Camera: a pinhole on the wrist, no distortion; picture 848 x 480 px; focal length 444.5 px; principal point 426.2 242.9 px. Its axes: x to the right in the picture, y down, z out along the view. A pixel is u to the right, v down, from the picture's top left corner.
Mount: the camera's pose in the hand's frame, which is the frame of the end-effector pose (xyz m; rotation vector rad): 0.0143 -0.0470 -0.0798 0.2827 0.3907 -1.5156
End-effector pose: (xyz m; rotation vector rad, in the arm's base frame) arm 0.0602 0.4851 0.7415 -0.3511 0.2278 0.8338
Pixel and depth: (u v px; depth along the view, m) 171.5 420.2 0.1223
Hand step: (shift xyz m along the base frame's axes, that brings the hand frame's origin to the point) 0.0741 0.0508 0.0360
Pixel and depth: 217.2 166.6 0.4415
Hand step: 0.0384 0.1111 0.3985
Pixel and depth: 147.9 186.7 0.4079
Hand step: 0.0073 0.1570 0.3680
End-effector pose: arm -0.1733 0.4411 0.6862 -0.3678 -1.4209 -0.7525
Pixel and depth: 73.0 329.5 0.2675
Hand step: -0.1637 0.1665 0.1242
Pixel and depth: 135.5 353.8 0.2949
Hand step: -0.1946 0.1500 0.1436
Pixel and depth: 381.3 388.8 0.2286
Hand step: -0.1800 -0.0258 0.0977
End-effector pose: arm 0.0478 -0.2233 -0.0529 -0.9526 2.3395 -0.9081
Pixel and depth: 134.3 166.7 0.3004
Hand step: 0.1798 -0.0963 -0.1899
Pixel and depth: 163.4 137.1 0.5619
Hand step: 0.4007 -0.1634 -0.3900
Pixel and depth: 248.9 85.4 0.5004
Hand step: 0.4070 -0.1382 -0.2397
